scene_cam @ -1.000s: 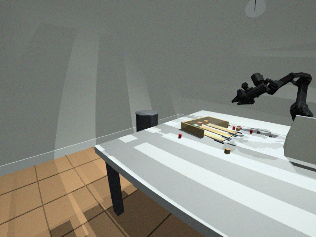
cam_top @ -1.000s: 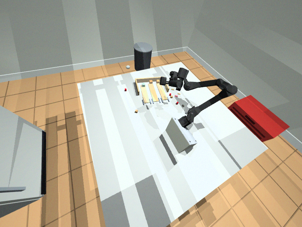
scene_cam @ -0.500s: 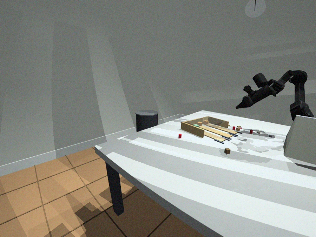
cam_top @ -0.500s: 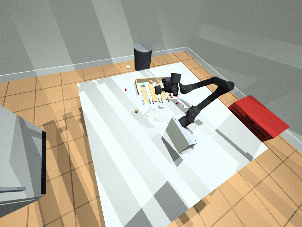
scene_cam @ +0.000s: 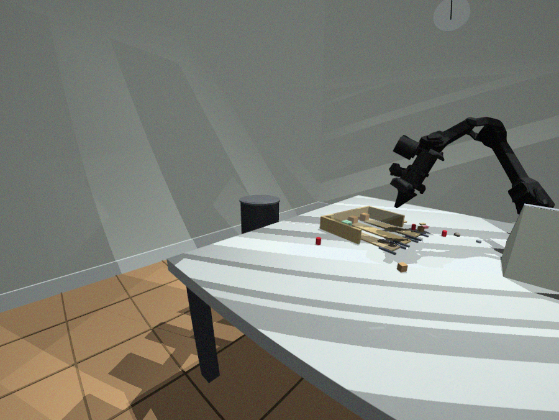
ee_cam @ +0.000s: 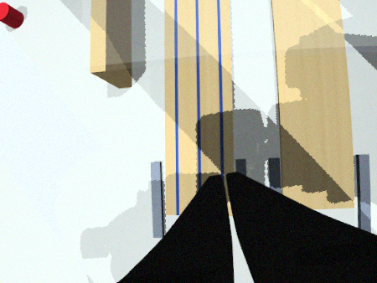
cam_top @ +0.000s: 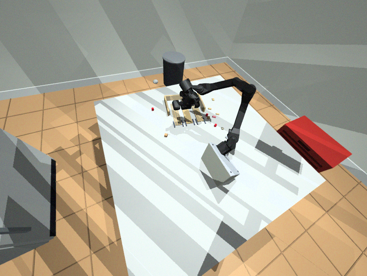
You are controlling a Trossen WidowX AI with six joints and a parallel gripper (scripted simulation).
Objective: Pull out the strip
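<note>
The tan strip is 90 mm ahead of my gripper tip, 20 mm to the left of it and 130 mm below it.
</note>
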